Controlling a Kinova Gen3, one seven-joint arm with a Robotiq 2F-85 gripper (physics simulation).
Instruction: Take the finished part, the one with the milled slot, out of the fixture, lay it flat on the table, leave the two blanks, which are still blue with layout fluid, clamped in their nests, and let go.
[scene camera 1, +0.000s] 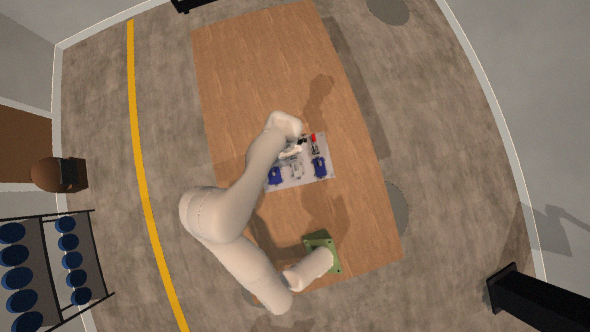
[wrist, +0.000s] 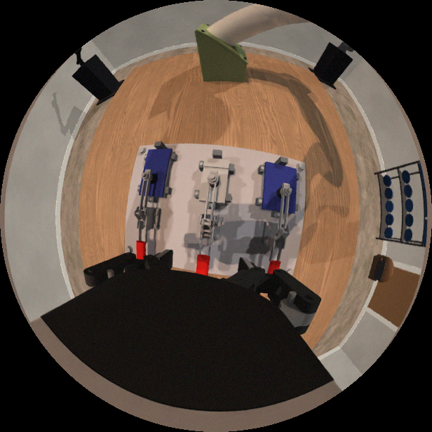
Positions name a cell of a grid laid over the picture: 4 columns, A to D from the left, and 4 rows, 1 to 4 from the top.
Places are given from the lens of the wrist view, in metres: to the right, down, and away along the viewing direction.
my gripper (wrist: B3): -0.01, 0.05, 0.15
blue blank (wrist: B2): -0.10, -0.10, 0.22
